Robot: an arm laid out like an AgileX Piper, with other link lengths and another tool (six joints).
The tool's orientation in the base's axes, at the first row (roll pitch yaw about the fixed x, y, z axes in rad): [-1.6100 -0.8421 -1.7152]
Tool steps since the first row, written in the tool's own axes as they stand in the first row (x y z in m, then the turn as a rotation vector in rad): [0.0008 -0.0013 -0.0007 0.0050 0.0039 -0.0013]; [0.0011 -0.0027 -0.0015 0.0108 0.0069 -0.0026]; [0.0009 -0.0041 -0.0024 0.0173 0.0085 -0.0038]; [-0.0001 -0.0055 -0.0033 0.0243 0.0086 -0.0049]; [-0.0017 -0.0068 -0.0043 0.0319 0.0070 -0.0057]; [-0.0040 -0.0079 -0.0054 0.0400 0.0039 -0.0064]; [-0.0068 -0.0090 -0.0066 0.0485 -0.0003 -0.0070]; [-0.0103 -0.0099 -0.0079 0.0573 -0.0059 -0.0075]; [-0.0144 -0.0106 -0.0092 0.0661 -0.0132 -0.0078]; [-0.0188 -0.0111 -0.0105 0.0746 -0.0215 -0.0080]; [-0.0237 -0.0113 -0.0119 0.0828 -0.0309 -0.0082]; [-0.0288 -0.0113 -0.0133 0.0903 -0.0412 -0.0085]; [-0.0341 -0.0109 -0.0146 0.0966 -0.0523 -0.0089]
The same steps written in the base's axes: [-0.0006 0.0005 0.0015 -0.0023 -0.0059 0.0012]; [-0.0012 0.0015 0.0027 -0.0046 -0.0117 0.0035]; [-0.0019 0.0028 0.0035 -0.0066 -0.0170 0.0073]; [-0.0024 0.0047 0.0037 -0.0084 -0.0215 0.0125]; [-0.0031 0.0068 0.0034 -0.0097 -0.0252 0.0193]; [-0.0038 0.0094 0.0024 -0.0107 -0.0281 0.0274]; [-0.0045 0.0122 0.0011 -0.0115 -0.0305 0.0366]; [-0.0053 0.0154 -0.0009 -0.0120 -0.0321 0.0469]; [-0.0061 0.0188 -0.0034 -0.0121 -0.0325 0.0583]; [-0.0069 0.0223 -0.0064 -0.0119 -0.0320 0.0702]; [-0.0078 0.0259 -0.0099 -0.0115 -0.0305 0.0825]; [-0.0087 0.0295 -0.0136 -0.0110 -0.0279 0.0950]; [-0.0095 0.0330 -0.0178 -0.0104 -0.0238 0.1071]
